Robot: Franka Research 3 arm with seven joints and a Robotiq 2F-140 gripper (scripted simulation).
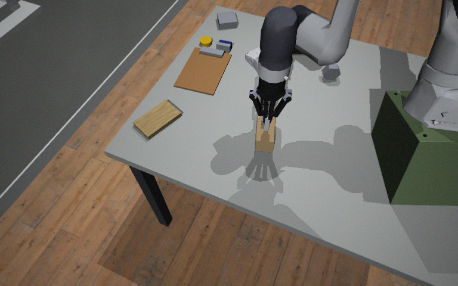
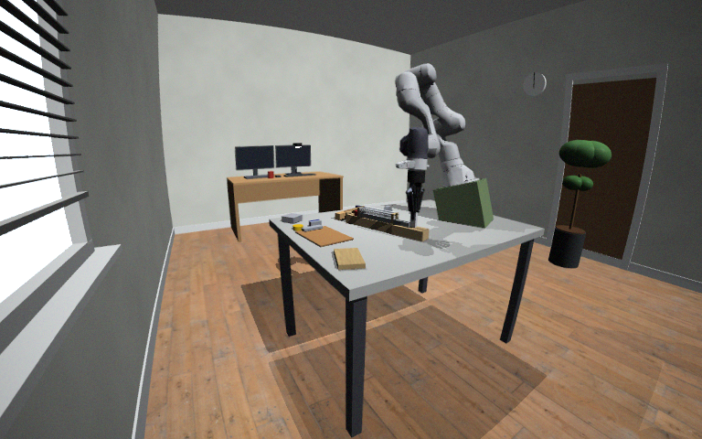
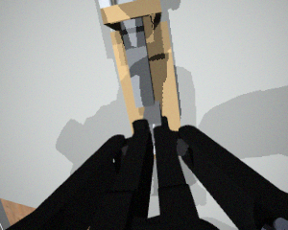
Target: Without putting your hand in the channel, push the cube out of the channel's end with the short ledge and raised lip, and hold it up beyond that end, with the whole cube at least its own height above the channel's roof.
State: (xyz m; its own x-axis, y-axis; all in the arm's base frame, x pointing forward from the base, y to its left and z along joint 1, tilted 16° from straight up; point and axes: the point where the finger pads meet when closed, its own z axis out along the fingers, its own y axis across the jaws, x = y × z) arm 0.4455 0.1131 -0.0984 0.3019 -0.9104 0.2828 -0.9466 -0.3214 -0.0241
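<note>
Right now my hand is 31 cm to the left of the red cube, 10 cm short of it and 2 cm above it. Also, from my hand: wooden channel: 19 cm to the right, 6 cm ahead, 3 cm below; then grey polyhedron: 37 cm to the right, 13 cm behind, 5 cm below; then wooden plank: 38 cm ahead, 9 cm to the left, 7 cm below.
</note>
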